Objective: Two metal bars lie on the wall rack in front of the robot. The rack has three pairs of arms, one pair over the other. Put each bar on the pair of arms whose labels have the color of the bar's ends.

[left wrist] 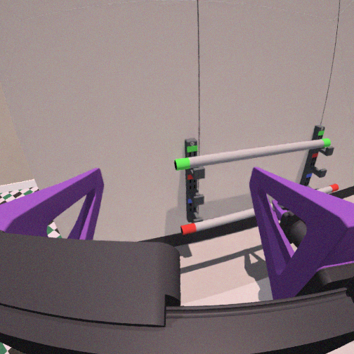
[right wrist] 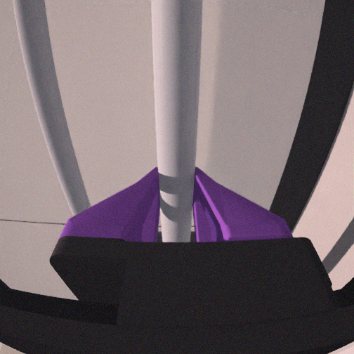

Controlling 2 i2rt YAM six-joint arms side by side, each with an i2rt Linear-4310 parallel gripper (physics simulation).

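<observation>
The green-ended bar (left wrist: 255, 152) (right wrist: 47, 95) rests on the top pair of arms, beside the green labels of the wall rack (left wrist: 191, 183). The red-ended bar (left wrist: 225, 219) (right wrist: 178, 90) is near the lowest arms in the left wrist view, its red left end just below and in front of the lowest left arm. My right gripper (right wrist: 176, 175) is shut on this bar's grey shaft. The red labels are beside the middle arms, the blue labels lower down. My left gripper (left wrist: 176, 175) is open and empty, back from the rack. Its right finger hides part of the red-ended bar.
The pale wall (left wrist: 125, 100) stands behind the rack, with a dark skirting strip (left wrist: 167, 239) (right wrist: 312, 110) at its foot. Thin dark lines run up the wall above both rack rails. A green, black and white checkered surface (left wrist: 17, 195) shows at the left edge of the left wrist view.
</observation>
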